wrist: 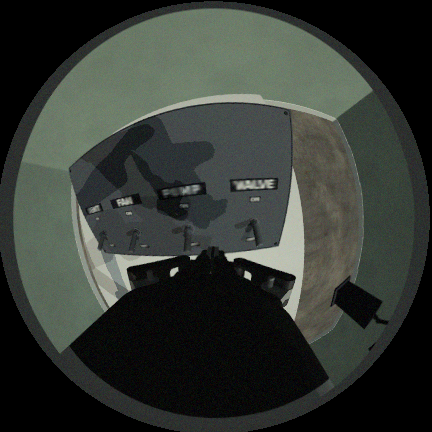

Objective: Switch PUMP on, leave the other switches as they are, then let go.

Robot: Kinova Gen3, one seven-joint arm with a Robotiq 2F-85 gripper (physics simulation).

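Frame: origin at the arm's base, x back, y right, z up, level; millimetres.
Seen in the pictures: gripper, fingertip midpoint: (212, 253).
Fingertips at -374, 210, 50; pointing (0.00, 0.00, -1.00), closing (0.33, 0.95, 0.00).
Note:
Pixels of each thing's top centre, then the offset from my fingertips to it, as dx, dy, dz. "*": a spot on its surface instead. Level surfaces: height alone.
- PUMP label, top centre: (179, 190) -99, -26, -30
- PUMP lever, surface spot: (187, 238) * -22, -40, -45
- VALVE lever, surface spot: (256, 233) * +4, +73, -43
- FAN lever, surface spot: (134, 240) * -45, -154, -49
- VENT lever, surface spot: (102, 241) * -66, -271, -50
- pale surface, surface height: dz -163
The dark grey switch panel (250, 135) stands across the middle of the wrist view, with four labelled switches in a row. The PUMP label (182, 190) is left of centre, and the PUMP lever (187, 238) below it points down, towards OFF. The VALVE lever (256, 233), the FAN lever (134, 240) and the VENT lever (102, 241) also point down. My gripper (212, 253) is shut and empty. Its tips show at the panel's lower edge, between the PUMP and VALVE levers and nearer PUMP. Touch cannot be told.
A pale surface (291, 235) shows below and beside the panel, with a brown mottled surface (325, 200) at the right. A black box-shaped object (357, 303) with a short cable is at the lower right. Green walls (215, 50) surround the scene. Shadows lie over the panel's left half.

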